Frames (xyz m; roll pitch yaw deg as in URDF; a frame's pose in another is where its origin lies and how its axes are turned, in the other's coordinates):
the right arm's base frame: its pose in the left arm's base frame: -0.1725 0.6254 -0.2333 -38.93 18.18 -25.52
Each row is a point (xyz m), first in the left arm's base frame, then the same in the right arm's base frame.
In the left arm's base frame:
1: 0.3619 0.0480 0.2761
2: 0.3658 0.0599 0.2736
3: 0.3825 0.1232 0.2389
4: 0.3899 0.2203 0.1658
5: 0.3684 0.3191 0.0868
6: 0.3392 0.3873 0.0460
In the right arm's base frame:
1: 0.5356 -0.6737 0.3712
2: 0.5348 -0.6622 0.3767
3: 0.5341 -0.5891 0.3885
4: 0.5235 -0.4679 0.3830
5: 0.4893 -0.3464 0.3598
6: 0.4490 -0.2730 0.3469

